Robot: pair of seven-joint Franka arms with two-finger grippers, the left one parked.
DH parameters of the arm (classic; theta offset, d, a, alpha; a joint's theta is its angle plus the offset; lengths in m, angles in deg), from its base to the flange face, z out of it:
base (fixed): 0 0 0 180
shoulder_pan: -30.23 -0.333 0 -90
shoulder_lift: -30.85 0 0 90
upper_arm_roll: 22.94 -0.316 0.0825 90
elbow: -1.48 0 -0.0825 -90
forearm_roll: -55.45 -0.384 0 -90
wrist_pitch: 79.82 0 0.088 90
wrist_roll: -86.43 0.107 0 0
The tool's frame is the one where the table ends.
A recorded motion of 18 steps. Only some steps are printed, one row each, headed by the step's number.
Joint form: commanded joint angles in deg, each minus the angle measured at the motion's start. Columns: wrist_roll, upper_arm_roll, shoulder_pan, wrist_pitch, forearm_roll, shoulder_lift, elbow.
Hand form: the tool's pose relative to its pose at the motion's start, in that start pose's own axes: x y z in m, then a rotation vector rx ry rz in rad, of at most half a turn. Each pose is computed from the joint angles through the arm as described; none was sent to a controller.
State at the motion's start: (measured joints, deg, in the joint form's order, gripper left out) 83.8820 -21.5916 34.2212 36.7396 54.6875 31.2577 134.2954
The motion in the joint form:
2: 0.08 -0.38 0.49 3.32 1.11 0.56 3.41
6: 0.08 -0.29 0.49 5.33 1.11 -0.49 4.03
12: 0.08 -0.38 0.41 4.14 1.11 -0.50 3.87
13: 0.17 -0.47 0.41 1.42 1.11 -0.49 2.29
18: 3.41 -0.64 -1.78 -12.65 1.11 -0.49 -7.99
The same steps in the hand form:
2: -0.0077 0.0019 0.0182 -0.0169 0.0075 -0.0058
6: -0.0047 0.0028 0.0283 -0.0169 0.0134 -0.0044
12: -0.0062 0.0014 0.0290 -0.0170 -0.0048 -0.0071
13: -0.0050 0.0006 0.0203 -0.0167 -0.0245 -0.0067
18: 0.0027 -0.0198 -0.0427 -0.0302 -0.0904 0.0123

